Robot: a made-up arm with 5 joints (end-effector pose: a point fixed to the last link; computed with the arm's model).
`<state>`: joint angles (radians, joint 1 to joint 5).
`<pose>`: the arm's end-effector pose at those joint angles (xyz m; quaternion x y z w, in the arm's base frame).
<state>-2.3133 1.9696 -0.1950 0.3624 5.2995</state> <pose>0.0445 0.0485 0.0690 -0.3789 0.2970 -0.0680 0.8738</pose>
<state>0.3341 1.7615 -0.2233 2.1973 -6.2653</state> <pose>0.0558 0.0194 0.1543 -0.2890 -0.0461 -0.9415 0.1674</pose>
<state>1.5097 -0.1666 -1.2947 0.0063 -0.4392</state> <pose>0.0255 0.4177 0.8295 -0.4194 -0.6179 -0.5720 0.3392</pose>
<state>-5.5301 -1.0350 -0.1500 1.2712 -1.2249</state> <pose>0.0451 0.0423 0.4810 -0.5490 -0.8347 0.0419 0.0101</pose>
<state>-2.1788 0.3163 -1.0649 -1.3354 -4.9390</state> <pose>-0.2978 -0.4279 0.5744 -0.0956 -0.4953 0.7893 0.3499</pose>
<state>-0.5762 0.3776 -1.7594 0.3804 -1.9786</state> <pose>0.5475 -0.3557 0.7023 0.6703 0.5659 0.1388 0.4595</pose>
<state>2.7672 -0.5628 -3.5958 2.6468 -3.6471</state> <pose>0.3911 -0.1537 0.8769 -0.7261 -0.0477 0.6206 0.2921</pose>
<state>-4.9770 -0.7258 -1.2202 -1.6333 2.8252</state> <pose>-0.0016 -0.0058 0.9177 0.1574 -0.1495 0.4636 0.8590</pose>
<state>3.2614 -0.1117 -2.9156 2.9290 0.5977</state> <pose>-0.0489 -0.0059 1.0348 -0.2364 -0.9704 0.0172 0.0460</pose>
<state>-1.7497 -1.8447 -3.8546 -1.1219 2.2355</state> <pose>0.0847 0.4686 -0.0693 0.3947 0.8795 -0.2580 0.0639</pose>
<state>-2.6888 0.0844 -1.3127 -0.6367 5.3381</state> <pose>-0.4517 -0.2198 0.7571 0.3834 -0.4561 -0.1957 0.7789</pose>
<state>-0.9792 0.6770 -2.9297 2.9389 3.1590</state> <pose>0.3002 -0.4468 0.7918 -0.4501 -0.8272 -0.1556 0.2983</pose>
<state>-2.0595 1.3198 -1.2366 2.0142 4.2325</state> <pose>-0.1868 -0.3513 -0.0051 -0.4987 0.0022 -0.4036 0.7671</pose>
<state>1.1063 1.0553 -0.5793 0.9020 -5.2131</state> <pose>0.1200 0.2394 0.0650 0.7718 0.0140 -0.2950 0.5632</pose>
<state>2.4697 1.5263 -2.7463 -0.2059 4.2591</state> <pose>-0.6544 0.5205 0.2549 0.4733 -0.5900 -0.6379 0.1445</pose>
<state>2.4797 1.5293 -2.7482 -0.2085 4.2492</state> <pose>-0.6593 0.5137 0.2534 0.4789 -0.5849 -0.6384 0.1447</pose>
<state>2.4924 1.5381 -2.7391 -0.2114 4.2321</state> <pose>-0.6651 0.5048 0.2425 0.4907 -0.5815 -0.6332 0.1420</pose>
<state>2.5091 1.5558 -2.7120 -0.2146 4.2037</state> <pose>-0.6716 0.4923 0.2169 0.5125 -0.5802 -0.6184 0.1349</pose>
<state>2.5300 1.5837 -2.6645 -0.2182 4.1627</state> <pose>-0.6770 0.4748 0.1746 0.5454 -0.5803 -0.5922 0.1230</pose>
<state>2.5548 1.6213 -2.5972 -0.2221 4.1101</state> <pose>-0.6785 0.4511 0.1169 0.5885 -0.5795 -0.5536 0.1070</pose>
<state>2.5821 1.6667 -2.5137 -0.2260 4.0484</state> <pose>-0.6723 0.4210 0.0482 0.6387 -0.5752 -0.5034 0.0883</pose>
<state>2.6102 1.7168 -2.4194 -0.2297 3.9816</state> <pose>-0.6559 0.3855 -0.0252 0.6914 -0.5657 -0.4441 0.0691</pose>
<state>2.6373 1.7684 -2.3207 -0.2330 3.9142</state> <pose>-0.6289 0.3471 -0.0965 0.7419 -0.5506 -0.3792 0.0512</pose>
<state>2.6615 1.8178 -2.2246 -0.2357 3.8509</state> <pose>-0.5937 0.3092 -0.1595 0.7859 -0.5316 -0.3137 0.0361</pose>
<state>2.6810 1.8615 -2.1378 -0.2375 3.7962</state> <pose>-0.5553 0.2755 -0.2100 0.8207 -0.5118 -0.2529 0.0246</pose>
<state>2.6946 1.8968 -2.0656 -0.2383 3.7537</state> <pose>-0.5190 0.2488 -0.2470 0.8452 -0.4947 -0.2015 0.0167</pose>
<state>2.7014 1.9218 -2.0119 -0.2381 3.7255</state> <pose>-0.4899 0.2307 -0.2710 0.8600 -0.4834 -0.1629 0.0117</pose>
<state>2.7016 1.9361 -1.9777 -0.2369 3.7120</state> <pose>-0.4705 0.2215 -0.2842 0.8666 -0.4793 -0.1385 0.0090</pose>
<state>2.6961 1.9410 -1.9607 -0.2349 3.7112</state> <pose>-0.4607 0.2200 -0.2894 0.8669 -0.4821 -0.1267 0.0079</pose>
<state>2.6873 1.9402 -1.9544 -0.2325 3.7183</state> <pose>-0.4569 0.2231 -0.2901 0.8634 -0.4892 -0.1228 0.0075</pose>
